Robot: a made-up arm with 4 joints.
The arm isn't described. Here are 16 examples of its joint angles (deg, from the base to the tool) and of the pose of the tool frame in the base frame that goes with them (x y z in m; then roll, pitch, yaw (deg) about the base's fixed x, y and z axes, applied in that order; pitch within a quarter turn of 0, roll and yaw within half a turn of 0).
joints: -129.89 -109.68 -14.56 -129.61
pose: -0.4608 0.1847 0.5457 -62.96 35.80 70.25
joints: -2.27 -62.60 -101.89 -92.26
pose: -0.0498 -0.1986 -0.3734 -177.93 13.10 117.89
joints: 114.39 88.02 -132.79 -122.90
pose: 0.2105 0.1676 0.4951 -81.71 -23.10 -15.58
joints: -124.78 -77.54 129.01 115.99
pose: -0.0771 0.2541 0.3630 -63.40 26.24 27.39
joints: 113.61 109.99 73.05 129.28
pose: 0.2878 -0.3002 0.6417 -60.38 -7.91 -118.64
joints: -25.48 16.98 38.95 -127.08
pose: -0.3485 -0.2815 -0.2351 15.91 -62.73 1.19
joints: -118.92 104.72 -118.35 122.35
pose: -0.2920 0.2303 0.0385 118.88 -14.81 86.35
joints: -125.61 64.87 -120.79 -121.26
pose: -0.5190 0.0775 0.0811 92.50 -42.55 -144.83
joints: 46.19 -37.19 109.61 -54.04
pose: 0.1089 -0.0811 -0.1858 26.75 14.24 -20.65
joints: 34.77 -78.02 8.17 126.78
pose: 0.3009 0.0449 -0.5354 131.67 41.68 67.72
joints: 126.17 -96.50 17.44 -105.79
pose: 0.4519 0.2521 0.3475 84.70 36.34 -177.96
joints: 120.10 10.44 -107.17 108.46
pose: 0.0629 -0.1563 0.5155 -161.99 -59.53 159.07
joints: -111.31 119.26 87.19 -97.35
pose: -0.3643 -0.1260 -0.1239 118.32 -22.59 68.45
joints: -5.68 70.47 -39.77 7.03
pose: 0.2198 -0.0320 -0.3675 6.23 -30.69 67.19
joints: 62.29 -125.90 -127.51 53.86
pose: 0.1272 0.0488 -0.0691 48.74 -17.46 -166.17
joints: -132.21 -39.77 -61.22 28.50
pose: -0.3256 -0.2247 0.3407 -118.52 57.37 -93.62
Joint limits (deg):
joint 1: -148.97..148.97
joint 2: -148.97..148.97
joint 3: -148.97..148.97
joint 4: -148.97..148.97
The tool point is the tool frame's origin. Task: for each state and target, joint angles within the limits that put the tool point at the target. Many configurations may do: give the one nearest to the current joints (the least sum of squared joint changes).
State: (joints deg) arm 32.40 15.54 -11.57 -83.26
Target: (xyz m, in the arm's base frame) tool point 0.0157 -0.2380 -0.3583
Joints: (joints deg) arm 12.38 12.33 21.31 -74.33
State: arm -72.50 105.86 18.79 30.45
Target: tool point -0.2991 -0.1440 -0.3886
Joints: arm -56.34 83.52 40.41 16.84
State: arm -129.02 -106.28 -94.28 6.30
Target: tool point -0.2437 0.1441 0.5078
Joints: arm -148.17 -148.97 -49.32 -33.03
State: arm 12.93 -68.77 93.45 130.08
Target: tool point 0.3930 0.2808 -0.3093
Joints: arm 58.03 -82.10 60.22 120.97
